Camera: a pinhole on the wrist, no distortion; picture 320 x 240 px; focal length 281.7 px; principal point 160.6 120.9 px. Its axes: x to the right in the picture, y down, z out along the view. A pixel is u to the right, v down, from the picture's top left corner.
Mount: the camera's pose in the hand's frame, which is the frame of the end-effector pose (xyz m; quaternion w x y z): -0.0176 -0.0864 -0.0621 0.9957 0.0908 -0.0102 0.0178
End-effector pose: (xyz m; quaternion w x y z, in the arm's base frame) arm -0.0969 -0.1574 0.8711 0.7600 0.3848 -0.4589 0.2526
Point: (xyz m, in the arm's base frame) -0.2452 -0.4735 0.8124
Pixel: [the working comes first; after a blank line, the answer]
In the camera's frame: -0.1026 0.0654 0.3752

84 170
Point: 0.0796 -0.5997 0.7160
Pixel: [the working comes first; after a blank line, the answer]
In the camera's frame: -0.0597 -0.2928 0.3508

outside the picture
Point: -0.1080 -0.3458 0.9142
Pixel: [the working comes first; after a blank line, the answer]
In the camera's frame: 0.0507 0.0417 0.2288

223 172
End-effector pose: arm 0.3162 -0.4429 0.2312 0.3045 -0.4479 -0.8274 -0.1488
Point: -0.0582 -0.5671 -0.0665
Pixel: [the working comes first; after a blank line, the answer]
In the camera's frame: -0.0990 -0.2114 0.4131

outside the picture
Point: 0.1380 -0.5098 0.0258
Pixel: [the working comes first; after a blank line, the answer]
In the camera's frame: -0.0803 -0.0434 0.2658

76 75
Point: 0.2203 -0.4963 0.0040
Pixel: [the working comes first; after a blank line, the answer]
In the camera's frame: -0.1170 0.0321 0.2460

27 158
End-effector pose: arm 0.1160 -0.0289 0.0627 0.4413 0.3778 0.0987 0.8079
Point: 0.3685 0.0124 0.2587
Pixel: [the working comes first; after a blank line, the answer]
In the camera's frame: 0.0792 0.0611 0.3604

222 169
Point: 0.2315 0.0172 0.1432
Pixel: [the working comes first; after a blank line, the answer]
In the camera's frame: 0.0638 0.0569 0.1819

259 209
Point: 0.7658 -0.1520 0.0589
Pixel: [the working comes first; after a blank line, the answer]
In the camera's frame: -0.2884 -0.1459 0.5769

20 50
